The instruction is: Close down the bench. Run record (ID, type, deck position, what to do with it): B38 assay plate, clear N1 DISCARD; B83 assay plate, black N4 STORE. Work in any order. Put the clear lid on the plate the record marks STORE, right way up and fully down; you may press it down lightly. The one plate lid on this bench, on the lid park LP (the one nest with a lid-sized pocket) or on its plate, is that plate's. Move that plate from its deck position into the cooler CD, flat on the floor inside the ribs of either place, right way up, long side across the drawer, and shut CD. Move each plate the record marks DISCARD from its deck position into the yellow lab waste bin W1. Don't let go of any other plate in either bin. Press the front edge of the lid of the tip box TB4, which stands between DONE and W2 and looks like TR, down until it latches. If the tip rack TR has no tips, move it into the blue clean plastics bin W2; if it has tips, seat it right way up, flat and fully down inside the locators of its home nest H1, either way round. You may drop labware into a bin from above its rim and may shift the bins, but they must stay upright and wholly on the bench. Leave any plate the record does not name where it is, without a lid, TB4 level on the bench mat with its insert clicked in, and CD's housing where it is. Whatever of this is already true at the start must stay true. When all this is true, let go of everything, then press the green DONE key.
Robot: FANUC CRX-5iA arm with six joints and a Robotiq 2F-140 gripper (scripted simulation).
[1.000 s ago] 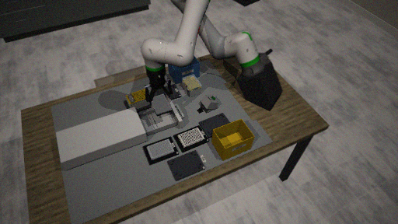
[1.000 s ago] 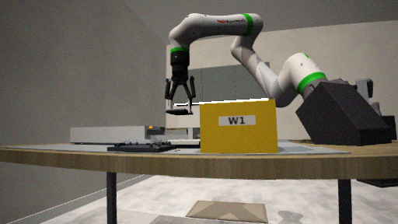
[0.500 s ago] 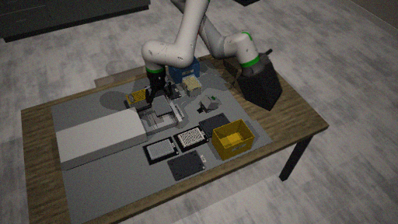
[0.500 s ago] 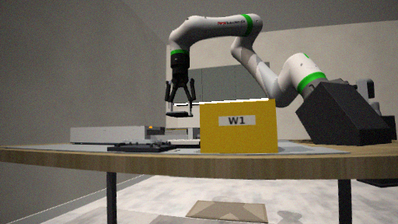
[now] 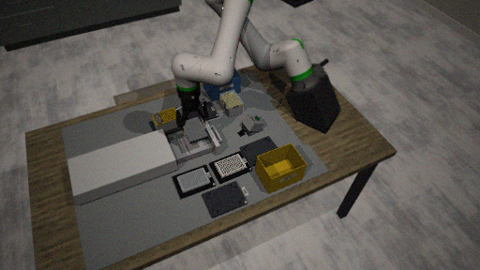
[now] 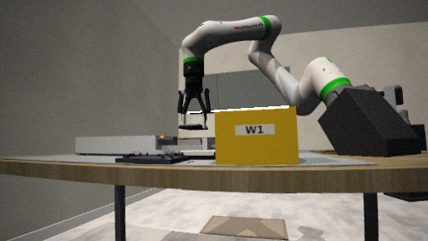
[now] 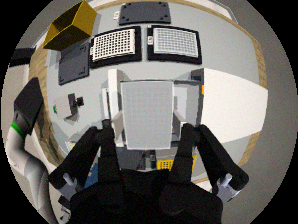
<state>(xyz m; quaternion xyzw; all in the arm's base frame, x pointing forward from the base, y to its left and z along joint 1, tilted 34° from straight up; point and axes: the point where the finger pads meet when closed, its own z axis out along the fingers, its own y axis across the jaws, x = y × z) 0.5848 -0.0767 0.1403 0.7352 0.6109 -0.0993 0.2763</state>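
My hand is 11 cm above the cooler drawer, 3 cm short of it and 1 cm to the left of it. Round my hand: cooler CD (18 cm ahead, 10 cm below, 4 cm to the right); then clear lid (1 cm below); then black plate (2 cm below).
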